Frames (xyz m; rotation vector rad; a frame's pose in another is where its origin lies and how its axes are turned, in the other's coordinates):
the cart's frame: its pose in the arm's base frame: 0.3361 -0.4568 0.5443 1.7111 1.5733 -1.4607
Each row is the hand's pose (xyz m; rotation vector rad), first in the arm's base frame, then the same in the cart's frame.
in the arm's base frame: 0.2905 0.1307 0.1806 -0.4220 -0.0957 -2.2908
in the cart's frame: 0.6031 -0.0860 -0.3292 0.6337 -2.1687 -0.1064
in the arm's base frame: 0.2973 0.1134 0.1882 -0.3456 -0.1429 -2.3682
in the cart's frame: 0.5871 -0.0775 -0.3206 0.7393 -2.1067 -0.0821
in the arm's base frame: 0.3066 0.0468 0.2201 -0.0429 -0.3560 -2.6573
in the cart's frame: 0.5260 -0.0609 -0.2815 1.1467 -1.8444 -0.0017
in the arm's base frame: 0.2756 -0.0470 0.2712 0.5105 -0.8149 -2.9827
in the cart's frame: 0.4424 -0.0789 -0.2103 1.7305 -1.3594 0.1609
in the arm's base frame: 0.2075 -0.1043 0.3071 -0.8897 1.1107 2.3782
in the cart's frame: 0.3960 -0.1354 -0.1482 2.1855 -0.8317 0.3992
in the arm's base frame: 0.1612 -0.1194 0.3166 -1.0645 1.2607 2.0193
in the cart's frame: 0.3887 -0.1755 -0.1200 2.3741 -0.5124 0.5834
